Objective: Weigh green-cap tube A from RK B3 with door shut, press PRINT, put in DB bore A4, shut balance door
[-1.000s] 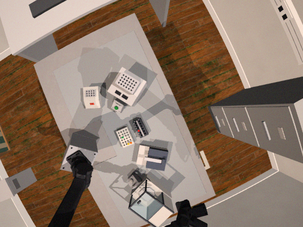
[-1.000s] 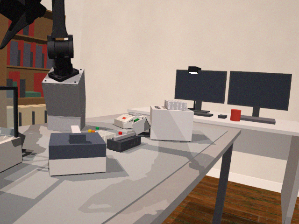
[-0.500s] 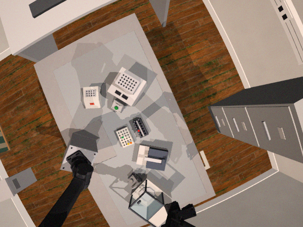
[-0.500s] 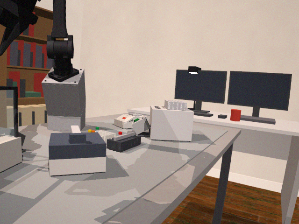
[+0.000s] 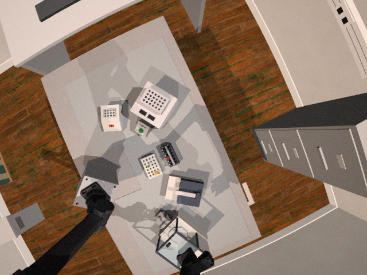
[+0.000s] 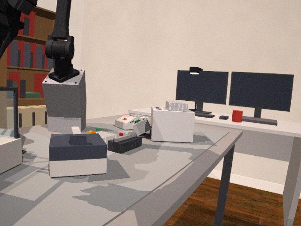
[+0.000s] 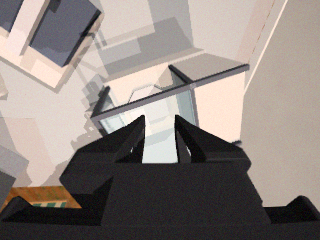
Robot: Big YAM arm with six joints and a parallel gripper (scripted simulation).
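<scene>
Now: the tinted glass pane 9 cm behind my hand, 2 cm to the left of it and 8 cm below it. From my hand the other things lie so: spectrophotometer 9 cm ahead, 19 cm to the left, 22 cm below; then white print key 13 cm behind, 13 cm to the left, 22 cm below; then pale pan 9 cm behind, 1 cm to the right, 21 cm below.
</scene>
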